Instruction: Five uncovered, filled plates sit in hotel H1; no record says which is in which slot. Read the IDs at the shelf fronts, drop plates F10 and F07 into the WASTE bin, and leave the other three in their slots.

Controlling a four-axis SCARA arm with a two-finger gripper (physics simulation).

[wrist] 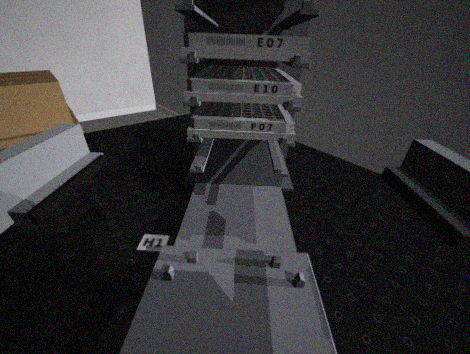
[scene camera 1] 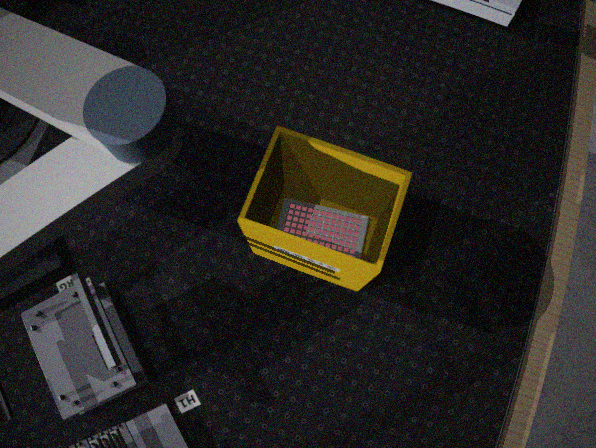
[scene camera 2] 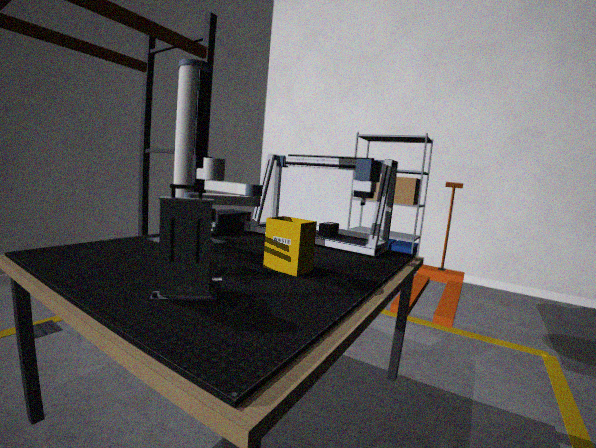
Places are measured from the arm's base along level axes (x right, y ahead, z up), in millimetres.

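Where they show: gripper, fingertip midpoint: (wrist: 243, 150) (scene camera 1: 56, 395).
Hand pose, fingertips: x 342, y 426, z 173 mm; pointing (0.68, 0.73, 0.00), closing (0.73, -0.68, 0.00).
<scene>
Things, the pixels of their centre, and the offset from my fingertips. "pt": a spot on its surface instead.
- Plate E07, body centre: (wrist: 245, 46) dx +86, dy +95, dz +43 mm
- plate F07, body centre: (wrist: 242, 109) dx +86, dy +95, dz -13 mm
- yellow WASTE bin, body centre: (scene camera 1: 322, 218) (scene camera 2: 289, 244) dx -316, dy +220, dz -60 mm
- plate with pink wells, body centre: (scene camera 1: 320, 235) dx -315, dy +222, dz -147 mm
- H1 label, surface spot: (wrist: 153, 242) (scene camera 1: 187, 401) pt dx -24, dy +121, dz -160 mm
In the wrist view, hotel H1 stands straight ahead with its front facing me. Plate E07 (wrist: 250, 47) is highest of the readable ones, plate E10 (wrist: 240, 89) sits below it, and plate F07 (wrist: 240, 125) below that. Bare shelf rails show under F07; the hotel's top is cut off. My gripper (wrist: 243, 150) is open and empty, its fingers wide apart on either side, short of the plates. The yellow WASTE bin (scene camera 1: 307, 260) (scene camera 2: 280, 255) (wrist: 30, 107) holds a plate with pink wells (scene camera 1: 325, 225); its ID is not readable. F10 does not show readably.
The H1 label (scene camera 1: 187, 401) (wrist: 153, 242) lies by the hotel's base. A grey stand with pegs (scene camera 1: 50, 345), labelled RG, is beside the hotel. The white arm (scene camera 1: 55, 45) (scene camera 2: 227, 187) reaches in at the left in scene camera 1. A gantry frame (scene camera 2: 320, 161) stands behind the bin.
</scene>
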